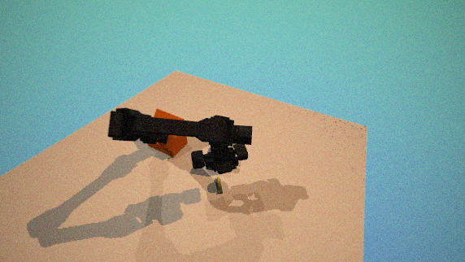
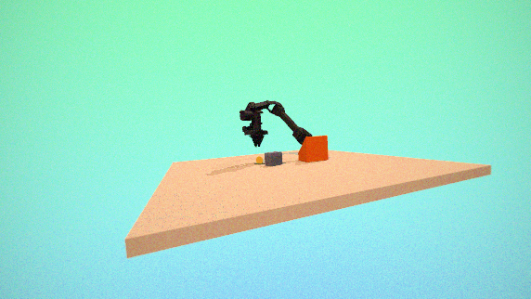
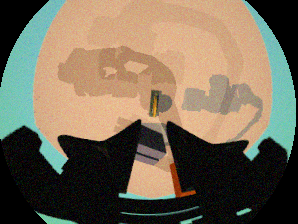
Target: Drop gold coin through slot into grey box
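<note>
Right now my gripper tip is 1 cm past the gold coin and 8 cm above it.
</note>
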